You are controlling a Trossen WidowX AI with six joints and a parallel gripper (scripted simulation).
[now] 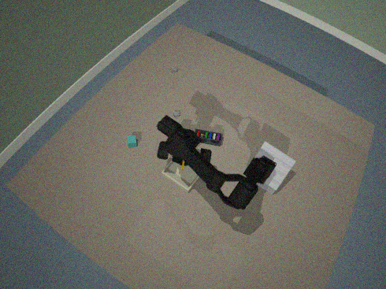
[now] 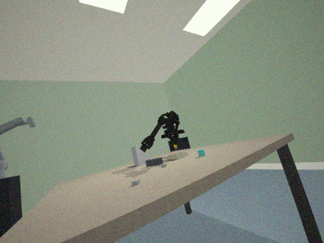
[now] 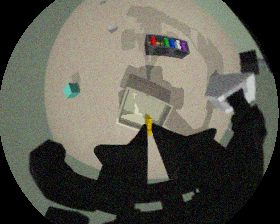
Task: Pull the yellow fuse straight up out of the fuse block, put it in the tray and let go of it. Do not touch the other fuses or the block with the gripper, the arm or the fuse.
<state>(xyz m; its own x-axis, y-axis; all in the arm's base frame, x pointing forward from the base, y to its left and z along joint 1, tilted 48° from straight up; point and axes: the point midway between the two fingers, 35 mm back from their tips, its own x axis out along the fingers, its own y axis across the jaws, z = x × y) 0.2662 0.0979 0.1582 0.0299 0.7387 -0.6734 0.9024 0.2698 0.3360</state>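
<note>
Right now my gripper tip is 90 mm above the cream tray. The rest, counted from my gripper tip: yellow fuse: 10 mm below; then teal cube: 250 mm ahead, 80 mm below, 10 mm to the left.
</note>
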